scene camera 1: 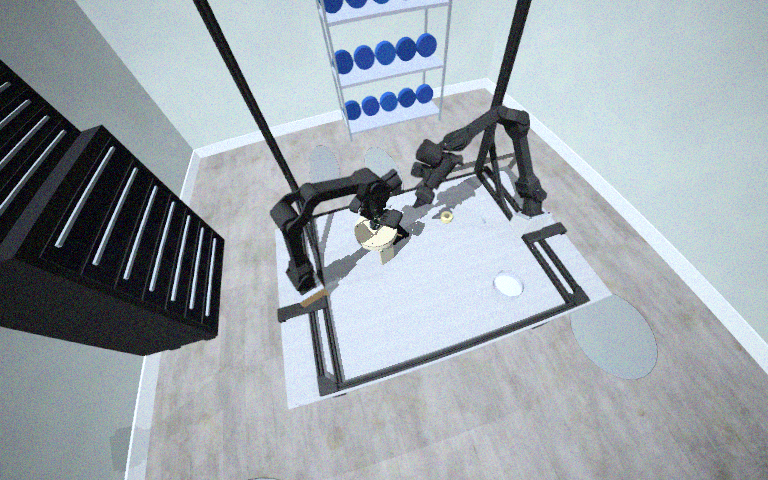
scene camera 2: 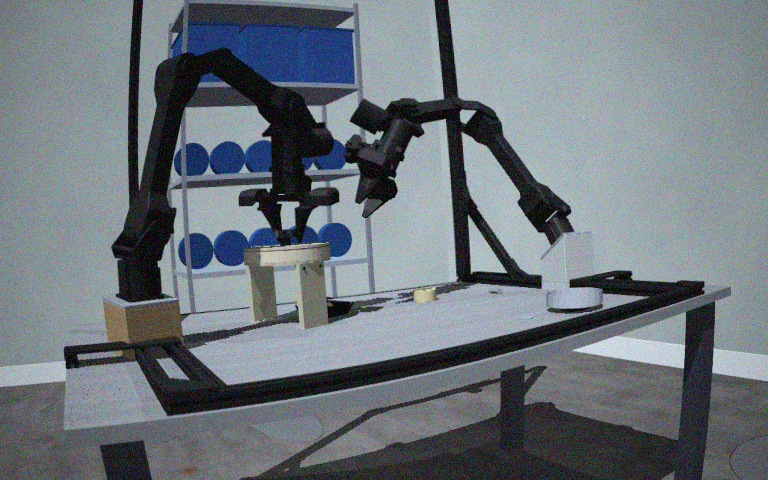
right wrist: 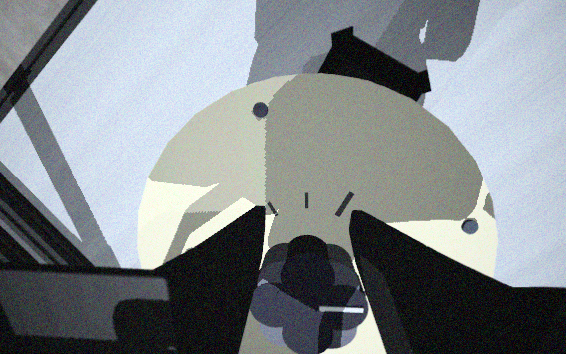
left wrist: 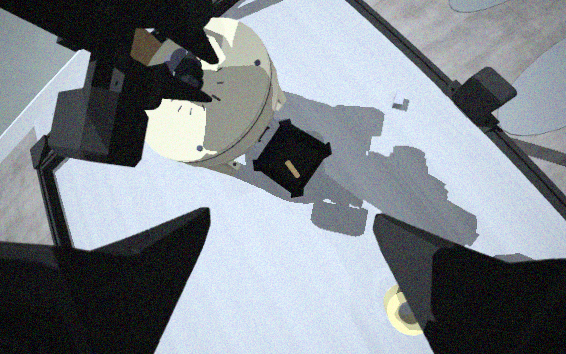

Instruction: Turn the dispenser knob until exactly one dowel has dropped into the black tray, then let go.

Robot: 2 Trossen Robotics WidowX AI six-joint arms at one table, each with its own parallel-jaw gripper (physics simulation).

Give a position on a cream round dispenser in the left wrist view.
244, 87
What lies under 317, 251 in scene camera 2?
A cream round dispenser.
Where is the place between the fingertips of my right gripper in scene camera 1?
At 377, 222
